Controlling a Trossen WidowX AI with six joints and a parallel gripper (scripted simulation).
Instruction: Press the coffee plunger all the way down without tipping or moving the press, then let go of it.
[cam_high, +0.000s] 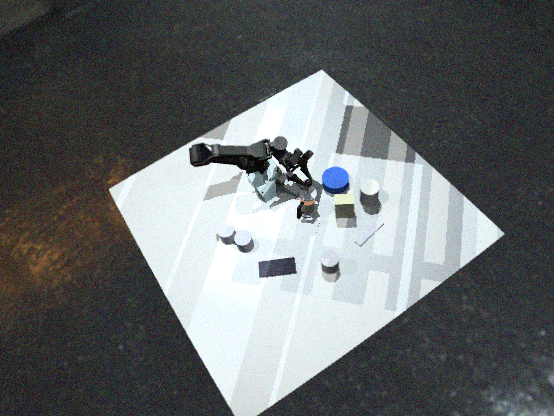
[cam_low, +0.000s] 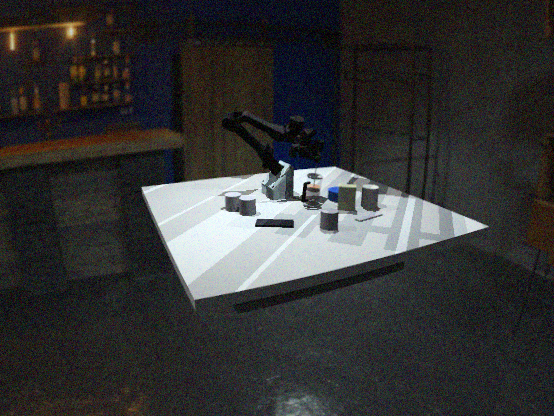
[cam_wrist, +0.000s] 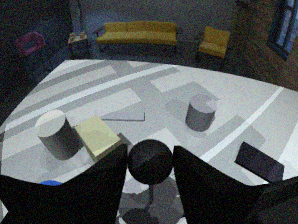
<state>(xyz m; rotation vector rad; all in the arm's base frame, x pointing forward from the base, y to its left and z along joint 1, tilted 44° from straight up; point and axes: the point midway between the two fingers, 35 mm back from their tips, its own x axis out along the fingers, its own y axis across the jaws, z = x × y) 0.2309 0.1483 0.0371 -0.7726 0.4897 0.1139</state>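
Right now the coffee press is 110 mm below my gripper tip, 20 mm to the right of it and 10 mm behind it. From my gripper tip the other things lie so: blue disc: 200 mm below, 170 mm to the left, 80 mm behind; white cylinder: 240 mm to the left, 180 mm below, 70 mm ahead; pale yellow block: 170 mm below, 120 mm to the left, 70 mm ahead.
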